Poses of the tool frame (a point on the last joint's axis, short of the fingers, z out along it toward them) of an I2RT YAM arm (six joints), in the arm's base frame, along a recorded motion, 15 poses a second.
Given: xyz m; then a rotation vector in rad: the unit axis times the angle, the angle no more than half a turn.
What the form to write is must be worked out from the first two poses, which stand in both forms.
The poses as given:
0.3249, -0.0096, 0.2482, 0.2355, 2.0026, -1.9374
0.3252, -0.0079, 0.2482, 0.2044, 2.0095, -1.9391
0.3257, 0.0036, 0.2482, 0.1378, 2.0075, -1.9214
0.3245, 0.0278, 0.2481, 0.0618, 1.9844, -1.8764
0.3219, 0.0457, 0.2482, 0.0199, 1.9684, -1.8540
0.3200, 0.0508, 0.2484, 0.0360, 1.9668, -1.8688
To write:
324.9, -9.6, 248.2, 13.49, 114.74, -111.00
325.2, -7.9, 248.2, 11.71, 115.14, -111.10
325.7, 3.6, 248.2, 7.90, 115.02, -110.09
324.5, 27.8, 248.1, 3.54, 113.70, -107.51
321.9, 45.7, 248.2, 1.14, 112.78, -106.23
320.0, 50.8, 248.4, 2.06, 112.69, -107.07

